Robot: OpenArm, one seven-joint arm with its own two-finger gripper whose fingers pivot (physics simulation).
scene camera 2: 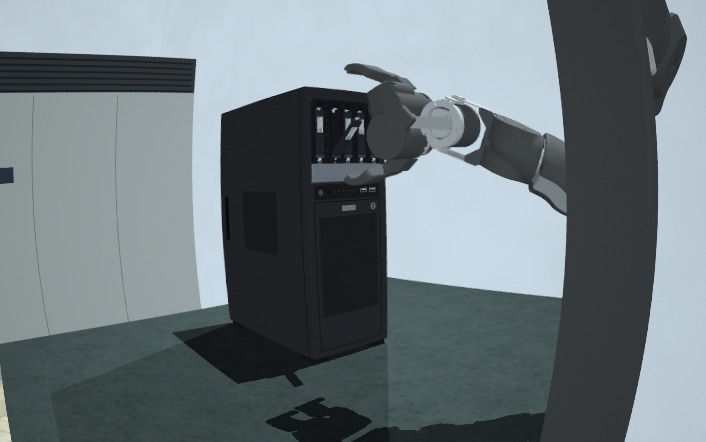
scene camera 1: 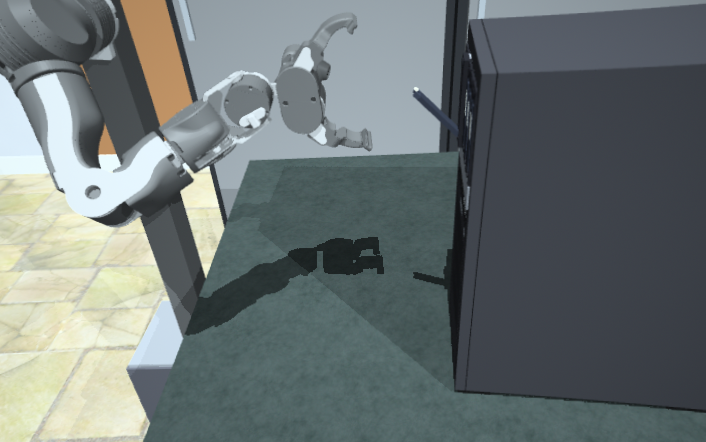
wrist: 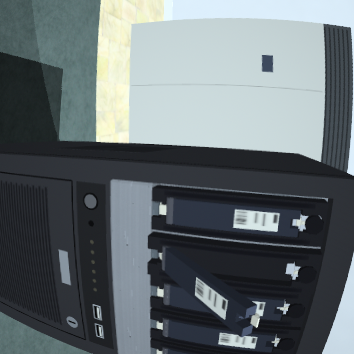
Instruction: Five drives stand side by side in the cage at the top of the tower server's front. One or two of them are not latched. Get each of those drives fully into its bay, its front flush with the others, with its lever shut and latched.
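The tower server (scene camera 1: 588, 223) (scene camera 2: 265, 291) stands upright. Its second drive from the left in the scene camera 2 view has its lever (scene camera 1: 435, 109) (scene camera 2: 344, 139) (wrist: 210, 295) swung out, tilted upward; in the wrist view it crosses in front of the third drive. I cannot tell how far that drive's body stands out. The first drive (scene camera 2: 319, 130) (wrist: 200, 214), third drive (scene camera 2: 347, 119) (wrist: 176, 296) and fourth drive (scene camera 2: 361, 139) (wrist: 237, 341) show levers lying shut. The fifth is mostly hidden. My gripper (scene camera 1: 361, 82) (scene camera 2: 348, 123) is open and empty, apart from the lever, in front of the cage.
The server stands on a dark green table top (scene camera 1: 312, 374) (scene camera 2: 468, 338). A dark post (scene camera 2: 604, 208) stands at the right in the scene camera 2 view. A pale cabinet (scene camera 2: 78, 208) (wrist: 225, 115) stands beyond the table.
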